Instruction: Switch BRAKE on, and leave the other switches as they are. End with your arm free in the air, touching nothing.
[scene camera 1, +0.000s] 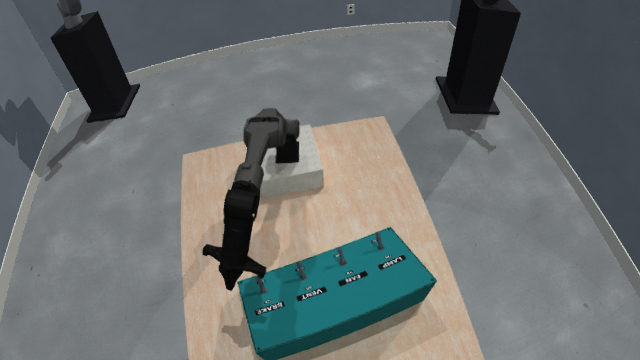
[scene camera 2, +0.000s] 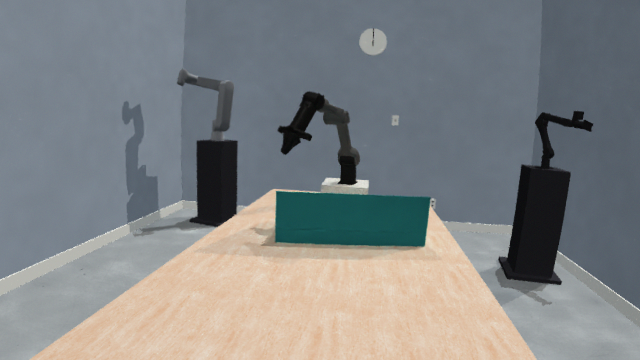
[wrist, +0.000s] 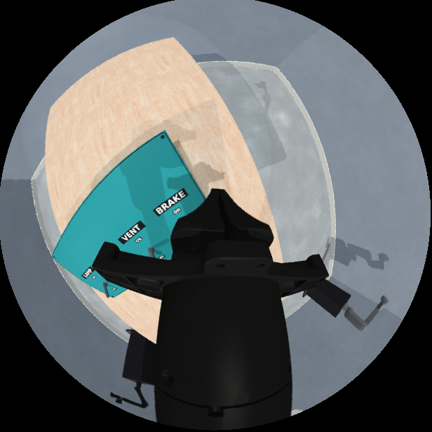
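The teal switch box (scene camera 1: 340, 315) (scene camera 2: 350, 220) (wrist: 107, 200) lies on the table. The BRAKE lever (scene camera 1: 263, 287), VENT lever (scene camera 1: 302, 272) (wrist: 151, 251), FAN lever (scene camera 1: 342, 257) and LAMP lever (scene camera 1: 380, 242) (wrist: 106, 289) stand alike in scene camera 1, on the robot's side of their ON marks. The BRAKE label (scene camera 1: 269, 308) (wrist: 170, 202) is readable in the wrist view, but my hand hides its lever there. My gripper (scene camera 1: 230, 287) (scene camera 2: 285, 151) (wrist: 216, 197) is shut and empty, pointing down at a slant. It hangs clearly above the box's height in scene camera 2, near the BRAKE end.
The wooden table (scene camera 1: 360, 190) (scene camera 2: 320, 300) (wrist: 115, 90) carries my arm's pale base block (scene camera 1: 295, 184) (scene camera 2: 330, 187) behind the box. Two black pedestals (scene camera 1: 92, 65) (scene camera 1: 480, 55) (scene camera 2: 216, 180) (scene camera 2: 539, 220) with other arms stand on the floor away from the table.
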